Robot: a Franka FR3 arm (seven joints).
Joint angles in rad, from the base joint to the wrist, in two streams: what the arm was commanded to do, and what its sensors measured. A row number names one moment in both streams.
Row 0, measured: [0.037 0.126 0.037 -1.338 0.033 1.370 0.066]
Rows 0 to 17, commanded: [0.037 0.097 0.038 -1.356 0.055 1.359 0.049]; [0.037 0.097 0.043 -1.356 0.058 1.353 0.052]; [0.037 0.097 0.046 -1.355 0.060 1.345 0.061]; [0.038 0.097 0.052 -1.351 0.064 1.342 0.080]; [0.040 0.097 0.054 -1.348 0.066 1.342 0.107]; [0.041 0.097 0.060 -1.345 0.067 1.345 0.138]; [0.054 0.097 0.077 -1.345 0.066 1.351 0.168]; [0.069 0.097 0.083 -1.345 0.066 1.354 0.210]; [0.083 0.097 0.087 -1.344 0.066 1.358 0.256]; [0.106 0.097 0.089 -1.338 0.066 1.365 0.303]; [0.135 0.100 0.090 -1.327 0.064 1.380 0.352]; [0.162 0.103 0.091 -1.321 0.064 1.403 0.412]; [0.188 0.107 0.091 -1.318 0.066 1.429 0.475]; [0.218 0.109 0.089 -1.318 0.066 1.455 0.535]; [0.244 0.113 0.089 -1.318 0.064 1.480 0.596]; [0.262 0.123 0.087 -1.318 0.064 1.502 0.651]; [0.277 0.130 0.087 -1.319 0.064 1.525 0.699]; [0.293 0.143 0.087 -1.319 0.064 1.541 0.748]
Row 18, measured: [0.260 0.113 0.096 -1.324 0.038 1.486 0.614]
